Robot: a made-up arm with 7 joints. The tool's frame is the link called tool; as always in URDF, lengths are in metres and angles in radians. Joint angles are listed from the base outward.
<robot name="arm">
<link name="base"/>
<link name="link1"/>
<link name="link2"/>
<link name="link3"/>
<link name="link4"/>
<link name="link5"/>
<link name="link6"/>
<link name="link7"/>
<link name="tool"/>
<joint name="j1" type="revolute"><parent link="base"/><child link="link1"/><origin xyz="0 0 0.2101"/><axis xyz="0 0 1"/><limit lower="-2.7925" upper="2.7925"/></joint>
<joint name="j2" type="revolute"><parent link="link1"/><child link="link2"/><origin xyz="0 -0.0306 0.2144" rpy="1.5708 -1.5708 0"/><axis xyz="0 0 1"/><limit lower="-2.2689" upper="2.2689"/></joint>
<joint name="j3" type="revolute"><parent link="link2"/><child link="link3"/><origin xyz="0.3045 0 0.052" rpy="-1.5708 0 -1.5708"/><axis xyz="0 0 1"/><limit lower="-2.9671" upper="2.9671"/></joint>
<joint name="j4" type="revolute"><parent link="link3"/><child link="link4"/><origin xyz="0.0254 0.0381 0.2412" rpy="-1.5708 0 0"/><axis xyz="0 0 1"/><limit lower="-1.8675" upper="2.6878"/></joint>
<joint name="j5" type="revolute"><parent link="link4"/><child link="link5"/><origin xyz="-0.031 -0.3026 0.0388" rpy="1.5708 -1.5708 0"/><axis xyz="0 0 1"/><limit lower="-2.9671" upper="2.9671"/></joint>
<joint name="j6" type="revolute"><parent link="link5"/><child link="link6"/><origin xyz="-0.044 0 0.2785" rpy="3.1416 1.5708 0"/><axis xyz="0 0 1"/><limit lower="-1.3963" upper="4.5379"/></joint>
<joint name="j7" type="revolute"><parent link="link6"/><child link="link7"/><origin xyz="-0.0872 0.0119 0.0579" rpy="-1.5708 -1.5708 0"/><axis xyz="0 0 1"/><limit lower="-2.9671" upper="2.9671"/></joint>
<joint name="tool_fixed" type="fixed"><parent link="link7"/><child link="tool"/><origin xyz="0 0 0" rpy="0 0 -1.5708"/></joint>
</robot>
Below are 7 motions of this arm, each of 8 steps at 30 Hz.
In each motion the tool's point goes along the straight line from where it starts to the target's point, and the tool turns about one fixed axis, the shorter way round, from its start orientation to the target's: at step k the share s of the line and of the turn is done. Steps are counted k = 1, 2, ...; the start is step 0. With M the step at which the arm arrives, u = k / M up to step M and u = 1 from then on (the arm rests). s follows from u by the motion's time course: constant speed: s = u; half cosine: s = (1 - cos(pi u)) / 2; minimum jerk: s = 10 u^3 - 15 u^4 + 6 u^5.
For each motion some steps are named. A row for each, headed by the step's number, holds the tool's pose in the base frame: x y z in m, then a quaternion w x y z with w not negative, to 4 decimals.
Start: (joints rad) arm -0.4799 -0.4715 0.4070 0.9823 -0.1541 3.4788 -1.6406
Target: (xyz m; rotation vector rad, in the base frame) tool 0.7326 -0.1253 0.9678 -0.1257 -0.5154 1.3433
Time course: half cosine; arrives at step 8
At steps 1, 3, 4, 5, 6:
1: 0.6835 -0.2813 0.9957 0.7554 -0.1620 -0.1766 0.6098
3: 0.6973 -0.2374 0.9878 0.7551 -0.1328 -0.1936 0.6121
4: 0.7071 -0.2064 0.9823 0.7544 -0.1120 -0.2055 0.6133
5: 0.7168 -0.1754 0.9767 0.7532 -0.0912 -0.2172 0.6142
6: 0.7251 -0.1491 0.9720 0.7519 -0.0735 -0.2271 0.6146

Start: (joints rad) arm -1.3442 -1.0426 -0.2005 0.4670 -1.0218 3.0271 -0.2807
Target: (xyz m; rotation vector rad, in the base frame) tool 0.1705 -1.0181 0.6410 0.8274 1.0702 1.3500
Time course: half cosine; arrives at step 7
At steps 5, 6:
5: 0.1672 -1.0080 0.6770 0.5931 0.3478 0.4582 0.5633
6: 0.1696 -1.0154 0.6505 0.5814 0.3521 0.4576 0.5733

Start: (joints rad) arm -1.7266 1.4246 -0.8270 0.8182 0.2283 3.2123 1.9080
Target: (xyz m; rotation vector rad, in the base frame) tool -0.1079 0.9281 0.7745 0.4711 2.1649 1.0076
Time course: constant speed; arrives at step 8
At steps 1, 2, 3, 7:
1: -0.2228 0.9005 0.7875 0.2672 0.0630 0.8743 0.4003
2: -0.2064 0.9045 0.7856 0.2789 0.0801 0.8698 0.3991
3: -0.1900 0.9084 0.7838 0.2905 0.0972 0.8648 0.3978
7: -0.1243 0.9242 0.7764 0.3356 0.1648 0.8412 0.3906

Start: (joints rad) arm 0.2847 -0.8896 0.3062 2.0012 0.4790 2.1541 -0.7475
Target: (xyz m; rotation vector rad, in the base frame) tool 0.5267 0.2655 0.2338 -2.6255 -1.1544 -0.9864
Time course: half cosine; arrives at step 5
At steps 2, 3, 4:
2: 0.5660 0.2266 0.2403 0.0304 -0.8774 -0.3145 -0.3609
3: 0.5475 0.2449 0.2372 0.0417 -0.8720 -0.3457 -0.3441
4: 0.5324 0.2598 0.2347 0.0508 -0.8666 -0.3706 -0.3302

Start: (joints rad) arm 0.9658 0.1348 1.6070 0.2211 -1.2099 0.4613 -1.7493
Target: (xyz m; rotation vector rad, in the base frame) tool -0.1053 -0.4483 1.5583 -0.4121 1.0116 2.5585
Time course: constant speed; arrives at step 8
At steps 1, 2, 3, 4, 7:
1: -0.0951 -0.2467 1.6193 0.2301 -0.1044 0.4868 0.8362
2: -0.0966 -0.2755 1.6106 0.2231 -0.1105 0.4690 0.8474
3: -0.0980 -0.3043 1.6019 0.2160 -0.1165 0.4510 0.8581
4: -0.0995 -0.3331 1.5932 0.2088 -0.1225 0.4328 0.8684
7: -0.1038 -0.4195 1.5670 0.1865 -0.1400 0.3768 0.8964

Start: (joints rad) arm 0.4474 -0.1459 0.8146 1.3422 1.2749 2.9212 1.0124
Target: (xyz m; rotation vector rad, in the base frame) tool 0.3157 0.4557 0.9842 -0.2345 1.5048 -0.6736
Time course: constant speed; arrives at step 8
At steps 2, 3, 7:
2: 0.2692 0.4638 0.9738 0.7261 -0.1070 0.6323 -0.2479
3: 0.2769 0.4625 0.9756 0.7176 -0.1066 0.6386 -0.2566
7: 0.3079 0.4571 0.9825 0.6821 -0.1047 0.6627 -0.2908

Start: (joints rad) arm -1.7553 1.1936 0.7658 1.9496 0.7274 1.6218 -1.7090
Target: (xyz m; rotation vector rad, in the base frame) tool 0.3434 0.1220 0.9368 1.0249 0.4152 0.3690
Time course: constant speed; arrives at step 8
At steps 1, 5, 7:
1: 0.3094 0.1083 0.9771 0.8540 0.4430 0.2078 0.1765
5: 0.3288 0.1161 0.9541 0.8433 0.4665 0.2011 0.1752
7: 0.3385 0.1200 0.9426 0.8377 0.4781 0.1977 0.1746

